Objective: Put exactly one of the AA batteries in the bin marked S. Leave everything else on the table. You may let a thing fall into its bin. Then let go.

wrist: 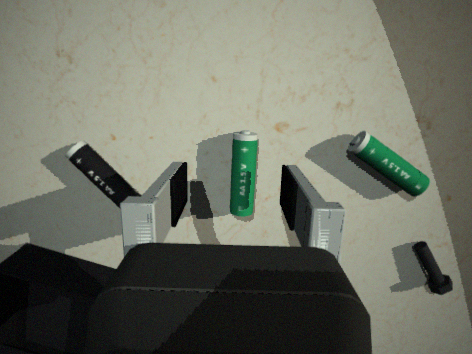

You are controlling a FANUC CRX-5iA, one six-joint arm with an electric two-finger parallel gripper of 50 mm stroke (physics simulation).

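Frame: origin at the arm's base, x ahead, y left, z up, level; centimetres.
Seen in the pictures: gripper, fingertip midpoint: (234, 183).
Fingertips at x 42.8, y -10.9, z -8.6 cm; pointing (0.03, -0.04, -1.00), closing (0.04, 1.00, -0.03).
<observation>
Offsets run from my fingertips to a thing's top centre. "pt": to the spot under its first point. Level surfaces: height alone.
My gripper (234, 183) is open, with its two fingers apart on either side of the lower part of a green AA battery {dx +0.0, dy +0.5, dz -1.2 cm} (244, 172). This battery lies lengthwise between the finger lines, touching neither finger, its white end away from me. A second green AA battery {dx -0.6, dy +8.9, dz -1.2 cm} (390, 164) lies slanted on the table to the right of the right finger. A black AA battery {dx +0.2, dy -8.1, dz -1.2 cm} (100, 172) lies slanted at the left, its lower end partly hidden by the left finger. The bin marked S does not show in this view.
A dark bolt {dx +6.4, dy +12.8, dz -1.3 cm} (432, 269) lies at the lower right, near the edge of the pale table {dz -2.6 cm} (210, 65). Part of a black bin {pt dx +6.4, dy -11.5, dz +0.6 cm} (45, 285) shows at the lower left beside the gripper body; no letter on it is readable.
</observation>
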